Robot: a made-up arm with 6 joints. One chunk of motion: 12 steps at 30 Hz.
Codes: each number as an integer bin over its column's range. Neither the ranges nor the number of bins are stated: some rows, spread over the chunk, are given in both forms.
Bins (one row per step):
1: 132 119 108 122 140 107
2: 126 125 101 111 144 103
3: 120 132 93 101 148 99
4: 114 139 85 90 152 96
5: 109 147 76 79 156 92
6: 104 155 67 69 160 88
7: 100 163 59 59 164 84
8: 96 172 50 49 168 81
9: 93 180 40 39 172 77
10: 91 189 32 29 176 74
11: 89 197 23 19 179 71
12: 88 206 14 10 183 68
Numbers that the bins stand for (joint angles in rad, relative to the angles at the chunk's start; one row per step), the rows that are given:
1: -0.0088 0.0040 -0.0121 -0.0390 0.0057 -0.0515
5: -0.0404 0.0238 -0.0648 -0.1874 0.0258 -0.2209
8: -0.0582 0.0414 -0.1076 -0.2909 0.0408 -0.3452
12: -0.0692 0.0654 -0.1669 -0.4255 0.0596 -0.4920
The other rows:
2: -0.0171 0.0082 -0.0236 -0.0769 0.0107 -0.0967
3: -0.0253 0.0132 -0.0368 -0.1115 0.0157 -0.1419
4: -0.0335 0.0181 -0.0500 -0.1494 0.0207 -0.1758
6: -0.0473 0.0294 -0.0796 -0.2219 0.0308 -0.2661
7: -0.0527 0.0351 -0.0928 -0.2564 0.0358 -0.3113
9: -0.0624 0.0471 -0.1241 -0.3254 0.0458 -0.3904
10: -0.0651 0.0534 -0.1373 -0.3599 0.0509 -0.4242
11: -0.0678 0.0591 -0.1521 -0.3944 0.0546 -0.4581

